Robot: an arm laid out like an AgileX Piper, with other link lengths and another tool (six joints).
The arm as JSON. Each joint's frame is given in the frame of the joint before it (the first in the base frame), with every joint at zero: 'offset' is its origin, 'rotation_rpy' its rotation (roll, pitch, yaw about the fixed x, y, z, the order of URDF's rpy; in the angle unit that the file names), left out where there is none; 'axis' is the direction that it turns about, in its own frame. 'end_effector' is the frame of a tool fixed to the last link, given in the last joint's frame.
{
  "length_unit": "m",
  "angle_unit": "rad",
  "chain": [
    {
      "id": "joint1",
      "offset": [
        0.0,
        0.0,
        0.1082
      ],
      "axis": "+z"
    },
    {
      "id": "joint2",
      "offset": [
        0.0,
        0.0,
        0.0
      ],
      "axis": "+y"
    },
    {
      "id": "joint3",
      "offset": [
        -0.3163,
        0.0,
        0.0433
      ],
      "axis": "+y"
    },
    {
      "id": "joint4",
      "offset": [
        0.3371,
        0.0,
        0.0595
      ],
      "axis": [
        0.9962,
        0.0,
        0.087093
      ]
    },
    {
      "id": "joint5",
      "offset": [
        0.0,
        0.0,
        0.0
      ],
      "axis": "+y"
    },
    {
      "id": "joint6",
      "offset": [
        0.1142,
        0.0,
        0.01
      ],
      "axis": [
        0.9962,
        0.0,
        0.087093
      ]
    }
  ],
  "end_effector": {
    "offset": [
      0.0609,
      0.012,
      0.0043
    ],
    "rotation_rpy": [
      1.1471,
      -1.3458,
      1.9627
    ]
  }
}
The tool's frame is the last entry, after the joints.
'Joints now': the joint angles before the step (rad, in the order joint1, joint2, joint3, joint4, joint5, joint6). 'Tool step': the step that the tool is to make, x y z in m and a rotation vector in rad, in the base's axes. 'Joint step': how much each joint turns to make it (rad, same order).
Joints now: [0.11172 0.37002 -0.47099 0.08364 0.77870 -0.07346]
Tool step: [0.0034 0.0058 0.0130 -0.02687 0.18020 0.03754]
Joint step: [0.01420 0.14311 -0.14130 0.00612 0.18170 -0.01079]
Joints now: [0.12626 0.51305 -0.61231 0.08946 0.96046 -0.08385]
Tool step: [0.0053 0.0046 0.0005 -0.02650 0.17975 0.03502]
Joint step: [0.00444 0.13371 -0.09959 0.01176 0.14980 -0.01917]
